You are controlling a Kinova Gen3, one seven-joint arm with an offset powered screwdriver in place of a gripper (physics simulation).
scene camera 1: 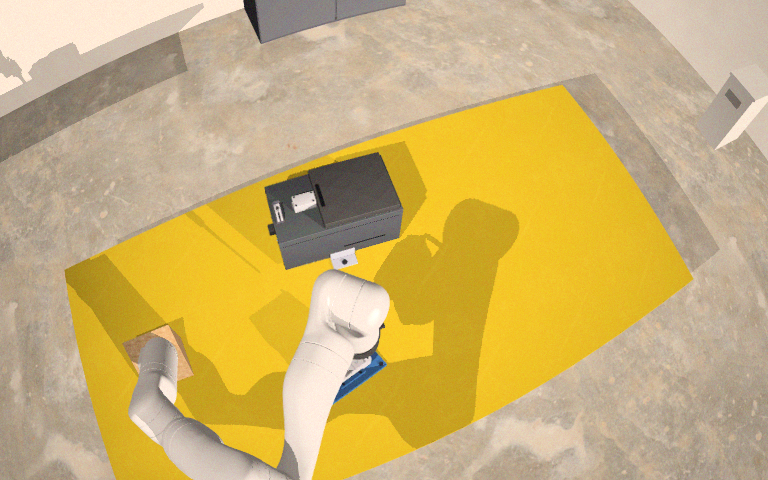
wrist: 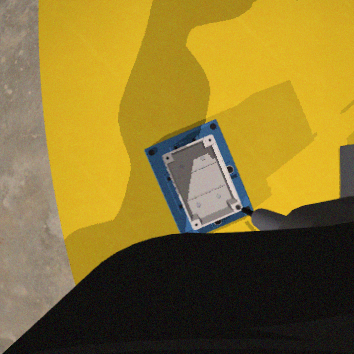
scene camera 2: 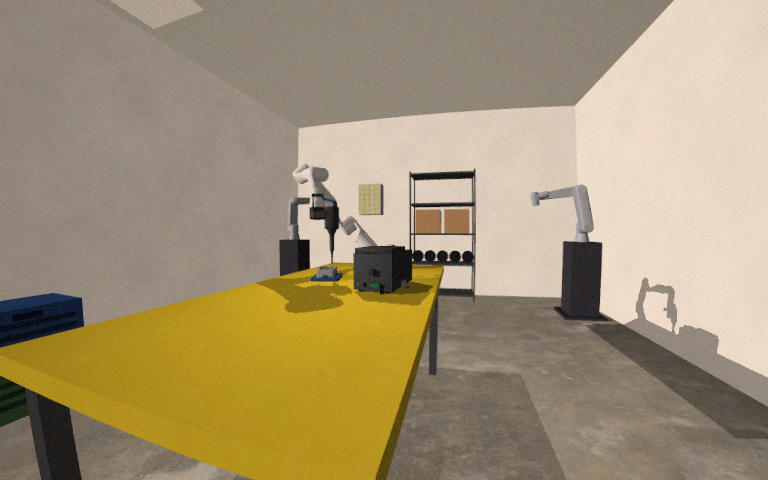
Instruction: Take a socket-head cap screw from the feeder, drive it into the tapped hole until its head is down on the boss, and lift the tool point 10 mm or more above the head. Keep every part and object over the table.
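Observation:
My screwdriver points down over the open light grey housing. Its tip is close to the housing's corner boss at lower right in the wrist view; in scene camera 2 a small gap shows beneath it. A dark round spot shows on that boss beside the tip, larger than the other corners' marks; whether it is a screw head or the hole I cannot tell. No screw is clearly visible on the tip. The housing sits on a blue plate. The dark box-shaped feeder stands apart.
A small white bracket is at the feeder's side. A wooden block lies at the left of the yellow table, partly under my arm. Two more arms stand on dark pedestals off the table.

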